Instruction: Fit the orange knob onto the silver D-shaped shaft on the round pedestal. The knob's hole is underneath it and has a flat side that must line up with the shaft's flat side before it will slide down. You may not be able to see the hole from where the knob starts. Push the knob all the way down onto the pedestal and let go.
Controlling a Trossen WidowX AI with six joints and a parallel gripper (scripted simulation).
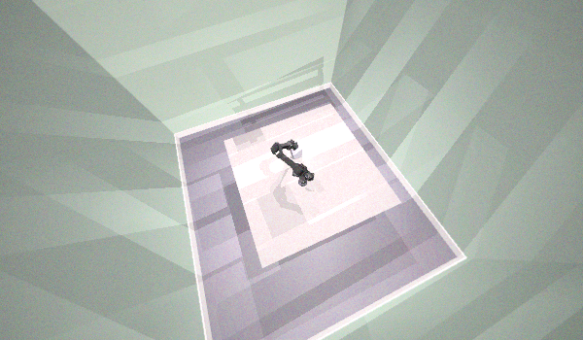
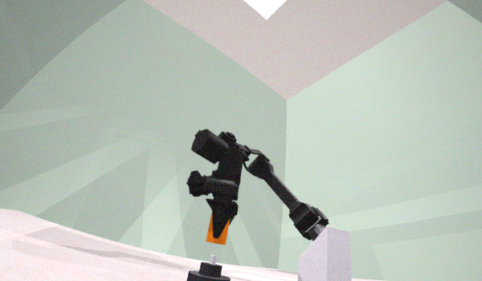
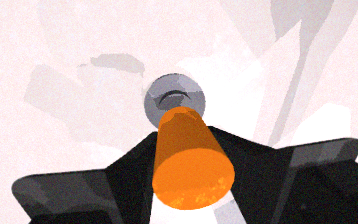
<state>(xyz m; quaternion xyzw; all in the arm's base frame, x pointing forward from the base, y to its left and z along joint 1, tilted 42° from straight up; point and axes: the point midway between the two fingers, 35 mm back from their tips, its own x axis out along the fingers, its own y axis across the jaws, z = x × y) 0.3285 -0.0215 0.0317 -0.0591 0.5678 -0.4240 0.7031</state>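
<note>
Now: the orange knob 3 cm above my gripper tip. The rest, counted from my gripper tip: round pedestal: 6 cm below.
</note>
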